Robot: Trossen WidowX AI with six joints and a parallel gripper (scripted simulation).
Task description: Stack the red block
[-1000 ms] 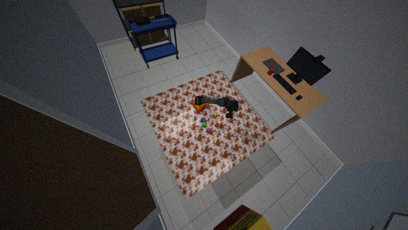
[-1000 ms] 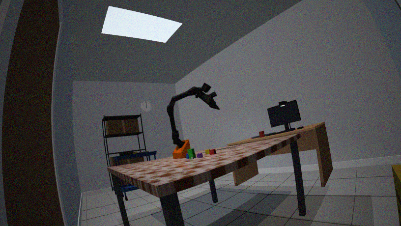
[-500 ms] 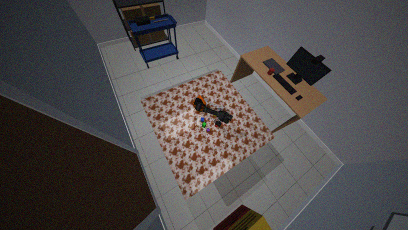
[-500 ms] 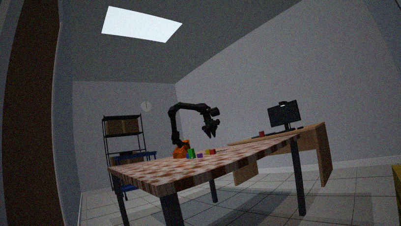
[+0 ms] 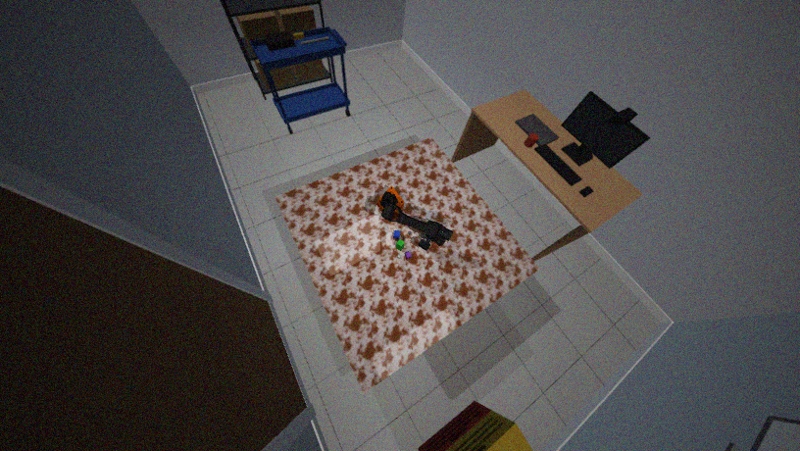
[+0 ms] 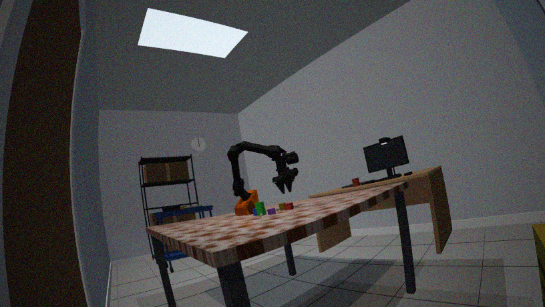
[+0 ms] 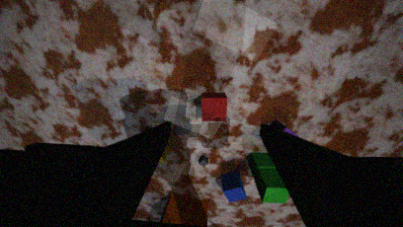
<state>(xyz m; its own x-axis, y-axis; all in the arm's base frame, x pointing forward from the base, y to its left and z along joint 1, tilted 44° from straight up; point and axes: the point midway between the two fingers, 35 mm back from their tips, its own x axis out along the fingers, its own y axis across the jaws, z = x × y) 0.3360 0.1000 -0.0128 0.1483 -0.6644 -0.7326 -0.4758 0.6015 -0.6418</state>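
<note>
Now: gripper tip 80 mm above the red block. Round my gripper tip: purple block (10 mm ahead, 130 mm to the right, 80 mm below); yellow-green block (140 mm behind, 50 mm to the left, 80 mm below); blue block (150 mm behind, 140 mm to the right, 80 mm below).
</note>
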